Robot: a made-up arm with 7 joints.
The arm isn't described. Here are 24 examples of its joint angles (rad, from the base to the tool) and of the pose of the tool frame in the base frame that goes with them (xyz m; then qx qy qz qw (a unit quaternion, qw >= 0)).
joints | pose
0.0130 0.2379 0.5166 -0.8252 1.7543 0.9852 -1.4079 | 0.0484 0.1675 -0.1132 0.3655 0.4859 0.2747 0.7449
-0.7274 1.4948 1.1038 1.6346 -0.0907 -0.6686 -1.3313 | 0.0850 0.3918 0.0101 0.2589 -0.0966 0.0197 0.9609
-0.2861 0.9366 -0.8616 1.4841 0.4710 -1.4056 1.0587 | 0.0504 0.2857 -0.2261 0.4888 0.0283 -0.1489 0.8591
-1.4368 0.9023 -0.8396 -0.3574 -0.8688 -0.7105 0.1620 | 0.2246 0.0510 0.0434 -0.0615 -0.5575 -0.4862 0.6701
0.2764 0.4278 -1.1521 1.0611 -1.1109 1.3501 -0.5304 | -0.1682 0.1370 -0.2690 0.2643 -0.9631 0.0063 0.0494
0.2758 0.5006 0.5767 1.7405 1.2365 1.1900 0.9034 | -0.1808 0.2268 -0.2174 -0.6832 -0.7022 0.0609 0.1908
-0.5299 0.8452 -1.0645 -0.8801 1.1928 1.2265 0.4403 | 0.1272 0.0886 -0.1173 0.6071 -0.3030 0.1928 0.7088
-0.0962 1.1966 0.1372 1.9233 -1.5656 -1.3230 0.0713 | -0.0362 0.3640 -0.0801 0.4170 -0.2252 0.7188 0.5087
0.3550 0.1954 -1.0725 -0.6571 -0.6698 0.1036 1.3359 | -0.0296 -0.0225 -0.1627 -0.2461 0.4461 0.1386 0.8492
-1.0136 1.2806 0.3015 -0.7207 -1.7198 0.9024 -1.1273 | 0.1463 0.1460 0.0726 0.1852 0.0075 -0.8531 0.4877
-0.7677 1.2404 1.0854 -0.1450 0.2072 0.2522 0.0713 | 0.0892 0.2828 0.1033 0.3524 -0.4388 0.5594 0.6085
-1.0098 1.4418 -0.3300 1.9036 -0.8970 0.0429 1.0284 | 0.0962 0.3858 -0.0191 0.1276 0.1349 0.9395 0.2879
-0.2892 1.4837 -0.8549 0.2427 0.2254 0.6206 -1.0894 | 0.1255 0.3036 -0.1231 0.4339 0.7869 -0.2650 0.3496
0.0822 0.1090 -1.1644 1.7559 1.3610 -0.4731 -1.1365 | -0.1288 0.1070 -0.3173 -0.1328 -0.4559 0.8087 0.3471
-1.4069 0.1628 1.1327 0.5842 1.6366 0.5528 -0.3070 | 0.3185 0.1502 -0.0535 0.2631 0.2959 0.3108 0.8641
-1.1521 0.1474 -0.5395 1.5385 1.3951 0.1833 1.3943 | 0.2989 0.0518 -0.2047 0.7710 -0.4199 0.1038 0.4673
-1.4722 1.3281 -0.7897 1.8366 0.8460 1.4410 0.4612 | 0.1399 0.3405 0.0418 -0.4690 -0.5695 -0.6511 0.1782
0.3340 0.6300 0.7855 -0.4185 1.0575 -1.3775 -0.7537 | 0.0228 0.2129 -0.1195 0.8128 0.0277 -0.5031 0.2924
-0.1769 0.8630 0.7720 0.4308 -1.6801 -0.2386 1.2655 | 0.1033 0.3332 -0.1058 -0.5201 -0.0460 0.7396 0.4247
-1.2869 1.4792 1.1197 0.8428 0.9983 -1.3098 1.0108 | 0.0942 0.3255 0.1301 0.3878 -0.7458 0.5103 0.1813
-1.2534 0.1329 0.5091 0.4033 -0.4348 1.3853 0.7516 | 0.3190 0.0596 -0.0653 -0.0927 0.4230 0.1554 0.8879
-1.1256 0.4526 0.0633 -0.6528 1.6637 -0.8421 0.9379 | 0.2051 0.0541 0.0157 0.3918 -0.8981 0.1984 0.0252
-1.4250 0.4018 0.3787 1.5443 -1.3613 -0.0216 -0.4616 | 0.3485 0.1186 -0.0969 -0.6396 -0.0870 0.0000 0.7638
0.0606 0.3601 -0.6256 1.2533 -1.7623 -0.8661 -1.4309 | -0.0477 0.1778 -0.3161 -0.2534 0.1438 -0.1455 0.9455
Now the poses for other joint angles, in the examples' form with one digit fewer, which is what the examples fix.
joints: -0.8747 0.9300 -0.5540 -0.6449 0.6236 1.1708 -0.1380
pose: 0.211 0.116 -0.039 0.613 -0.081 0.111 0.778
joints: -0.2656 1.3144 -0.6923 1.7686 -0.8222 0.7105 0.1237
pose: -0.004 0.385 -0.078 0.252 0.665 0.645 0.281
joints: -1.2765 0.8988 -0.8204 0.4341 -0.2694 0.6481 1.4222
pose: 0.316 0.145 -0.046 0.474 -0.194 0.555 0.656
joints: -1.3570 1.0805 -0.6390 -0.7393 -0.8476 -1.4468 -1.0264
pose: 0.157 0.103 0.055 -0.204 0.777 0.593 0.048
